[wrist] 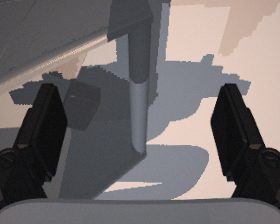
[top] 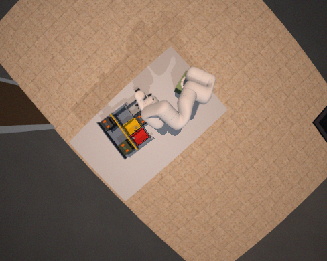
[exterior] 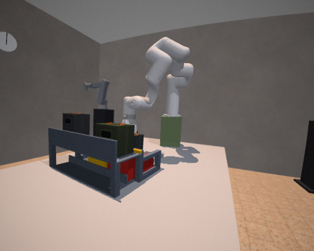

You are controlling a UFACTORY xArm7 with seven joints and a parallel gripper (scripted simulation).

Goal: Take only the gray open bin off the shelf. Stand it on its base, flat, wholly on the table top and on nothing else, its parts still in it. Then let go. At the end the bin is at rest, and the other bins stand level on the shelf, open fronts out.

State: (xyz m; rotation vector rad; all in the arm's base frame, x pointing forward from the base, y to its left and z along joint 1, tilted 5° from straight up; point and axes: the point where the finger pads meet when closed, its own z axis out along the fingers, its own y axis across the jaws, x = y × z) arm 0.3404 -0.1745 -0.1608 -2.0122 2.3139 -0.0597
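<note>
Now: the gray open bin 8 cm ahead of my hand and 1 cm to the right of it. Round my hand: red bin: 27 cm ahead, 19 cm to the left; yellow bin: 26 cm ahead, 8 cm to the left.
</note>
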